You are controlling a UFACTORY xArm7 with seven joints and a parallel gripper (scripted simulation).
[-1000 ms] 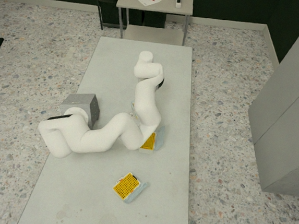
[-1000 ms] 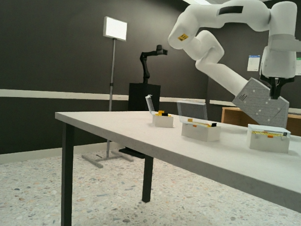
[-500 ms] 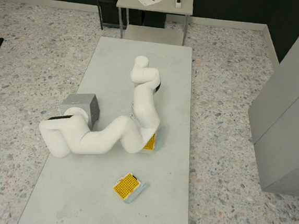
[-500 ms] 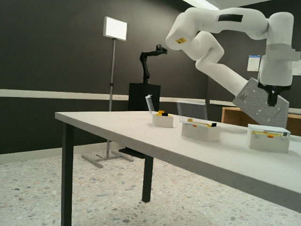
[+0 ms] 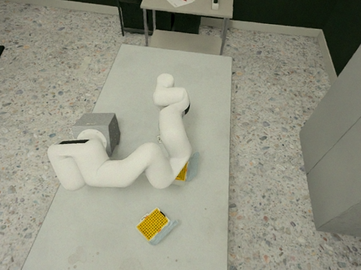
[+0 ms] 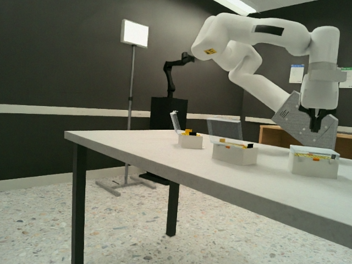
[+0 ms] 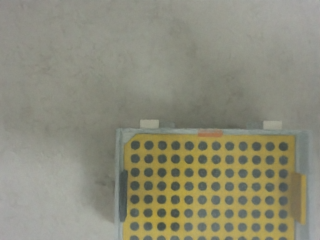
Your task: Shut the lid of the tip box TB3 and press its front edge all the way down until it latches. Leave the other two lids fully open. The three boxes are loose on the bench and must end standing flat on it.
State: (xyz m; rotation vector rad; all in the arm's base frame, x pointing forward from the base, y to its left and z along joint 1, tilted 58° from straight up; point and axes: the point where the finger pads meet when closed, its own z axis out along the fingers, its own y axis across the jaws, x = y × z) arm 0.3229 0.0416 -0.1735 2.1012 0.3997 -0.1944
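Now: hand 2 cm short of the clear lid, 1 cm to the right of it and 8 cm above it. The rest, counted from my hand: small label (21 cm to the right, 14 cm below).
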